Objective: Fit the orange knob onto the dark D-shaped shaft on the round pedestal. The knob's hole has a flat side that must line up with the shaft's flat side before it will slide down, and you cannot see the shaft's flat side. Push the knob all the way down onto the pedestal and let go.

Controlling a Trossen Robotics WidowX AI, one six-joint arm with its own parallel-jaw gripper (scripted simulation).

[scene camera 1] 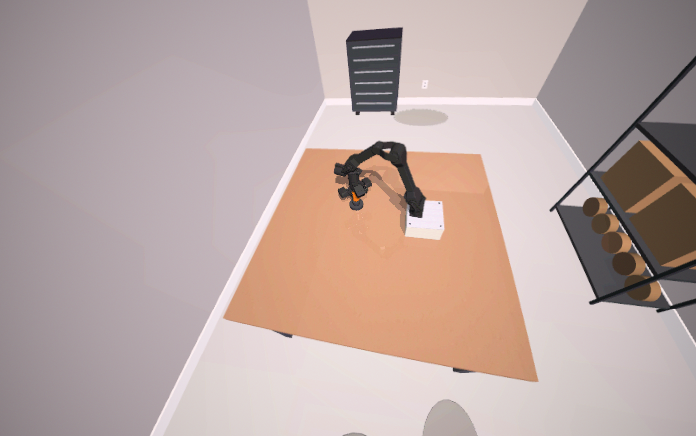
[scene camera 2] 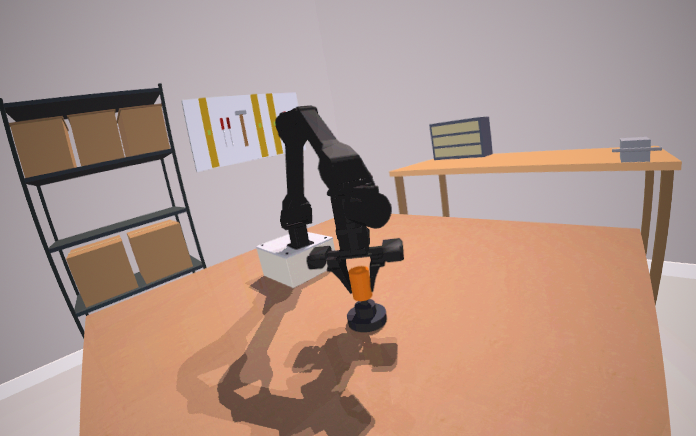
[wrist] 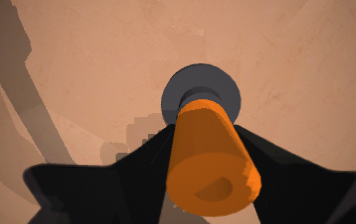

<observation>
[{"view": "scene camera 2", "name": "my gripper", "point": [362, 292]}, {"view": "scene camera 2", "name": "dark round pedestal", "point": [366, 316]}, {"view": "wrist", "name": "my gripper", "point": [202, 129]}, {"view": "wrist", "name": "orange knob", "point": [209, 168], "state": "held by my gripper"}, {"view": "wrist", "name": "dark round pedestal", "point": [197, 81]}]
</observation>
